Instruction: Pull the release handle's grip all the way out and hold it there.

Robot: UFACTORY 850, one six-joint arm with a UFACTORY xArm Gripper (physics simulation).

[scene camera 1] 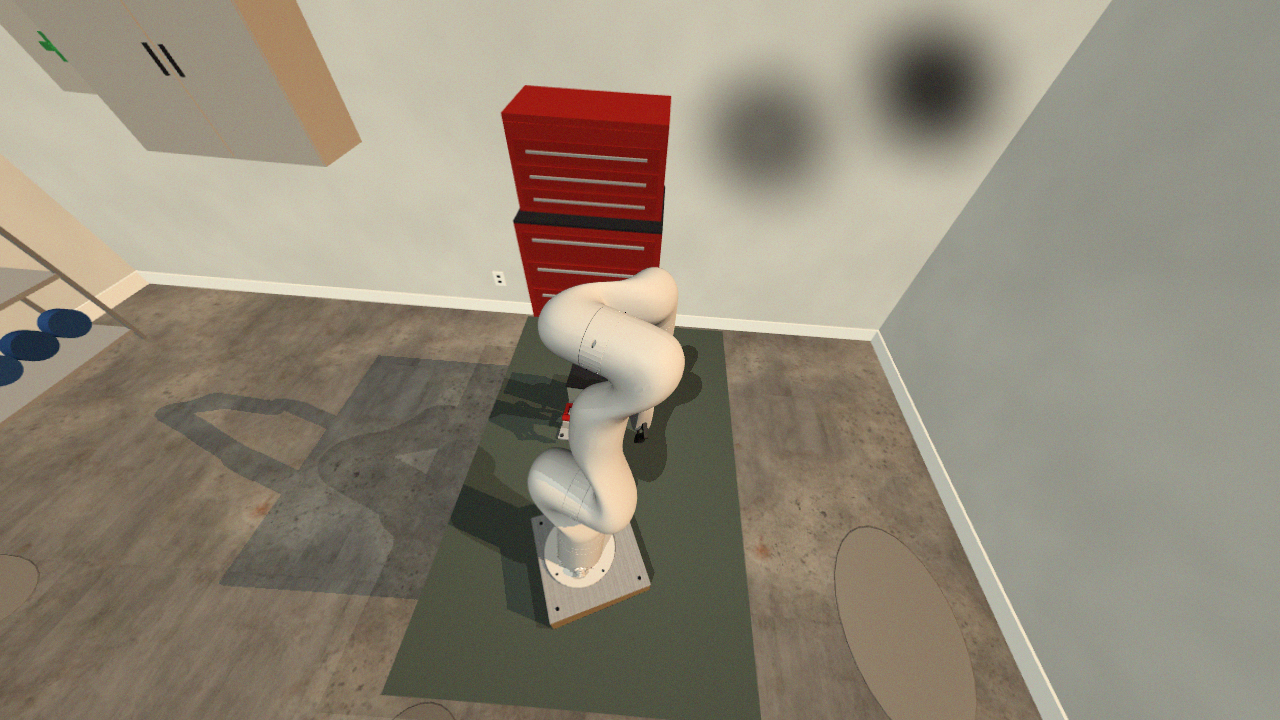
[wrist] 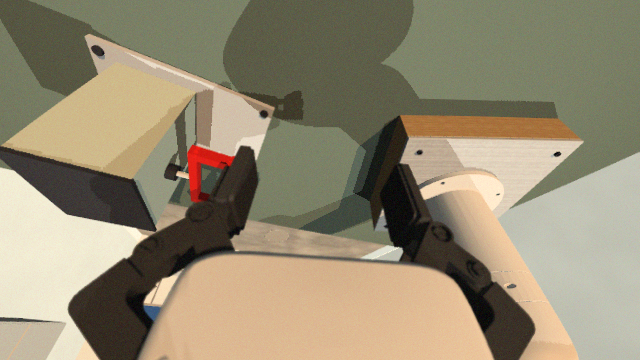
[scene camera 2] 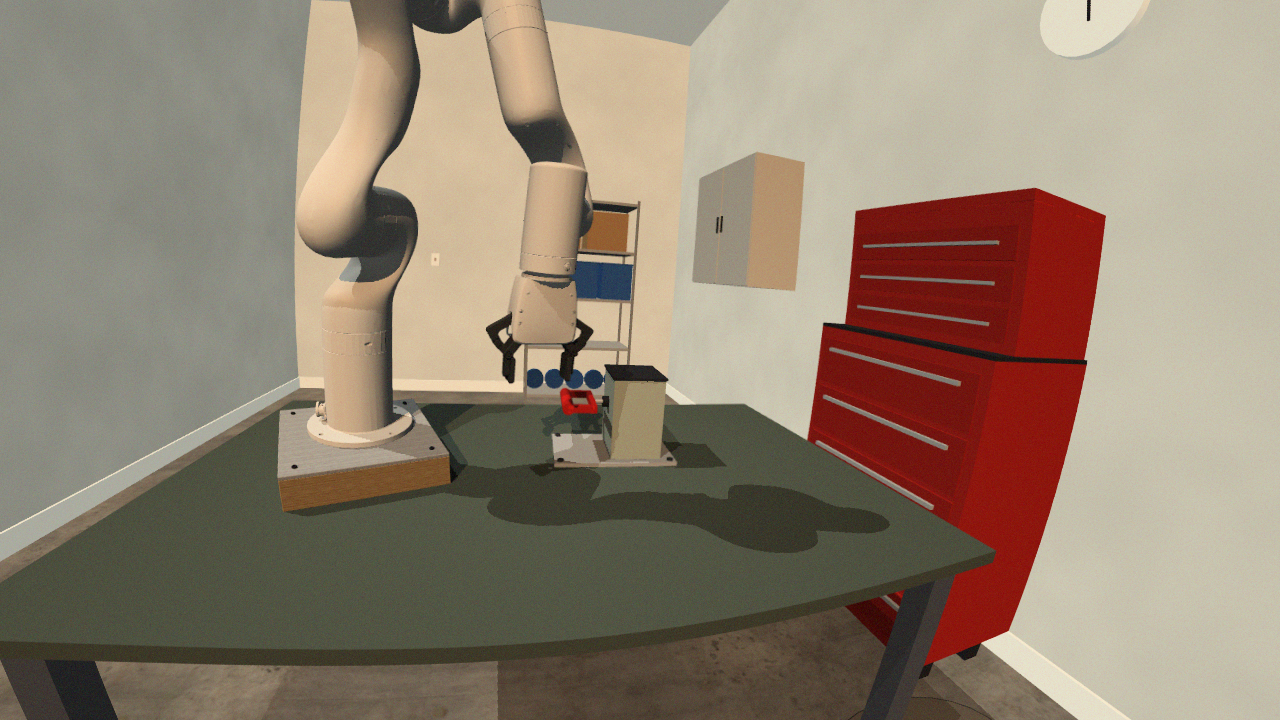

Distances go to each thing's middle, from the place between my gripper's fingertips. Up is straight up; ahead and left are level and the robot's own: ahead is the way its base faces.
Right now my hand is 19 cm short of the pale base plate [scene camera 2: 569, 450], 15 cm to the right of it and 19 cm above it.
